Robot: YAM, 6 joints.
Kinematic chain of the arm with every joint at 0, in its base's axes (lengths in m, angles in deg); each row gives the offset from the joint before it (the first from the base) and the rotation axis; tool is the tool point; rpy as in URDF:
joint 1: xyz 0 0 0.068 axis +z
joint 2: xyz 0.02 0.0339 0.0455 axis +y
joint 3: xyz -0.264 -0.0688 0 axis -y
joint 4: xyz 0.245 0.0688 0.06 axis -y
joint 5: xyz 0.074 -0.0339 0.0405 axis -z
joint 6: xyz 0.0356 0 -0.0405 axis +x
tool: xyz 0 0 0 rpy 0 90 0
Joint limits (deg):
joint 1: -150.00..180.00
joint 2: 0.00..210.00
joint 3: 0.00..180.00
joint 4: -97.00..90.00
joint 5: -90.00..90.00
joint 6: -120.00..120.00
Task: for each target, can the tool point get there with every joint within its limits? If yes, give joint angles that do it. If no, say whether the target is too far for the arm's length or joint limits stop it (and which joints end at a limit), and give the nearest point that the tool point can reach.
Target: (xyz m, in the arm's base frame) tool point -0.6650 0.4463 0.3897
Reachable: no: too far | nearest point -0.5065 0.3399 0.3222 | short by 0.202 m
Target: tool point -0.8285 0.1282 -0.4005
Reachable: no: too far | nearest point -0.5458 0.0845 -0.2152 | short by 0.341 m
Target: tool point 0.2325 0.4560 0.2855
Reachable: yes | joints 59.33 132.88 101.89 68.15 -66.53 -75.10
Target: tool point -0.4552 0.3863 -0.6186
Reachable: no: too far | nearest point -0.3281 0.2784 -0.3314 | short by 0.332 m
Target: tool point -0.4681 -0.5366 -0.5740
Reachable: no: too far | nearest point -0.3158 -0.3620 -0.2963 | short by 0.362 m
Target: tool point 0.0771 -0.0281 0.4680
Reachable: yes | joints 4.72 35.71 57.97 16.49 75.00 -6.98
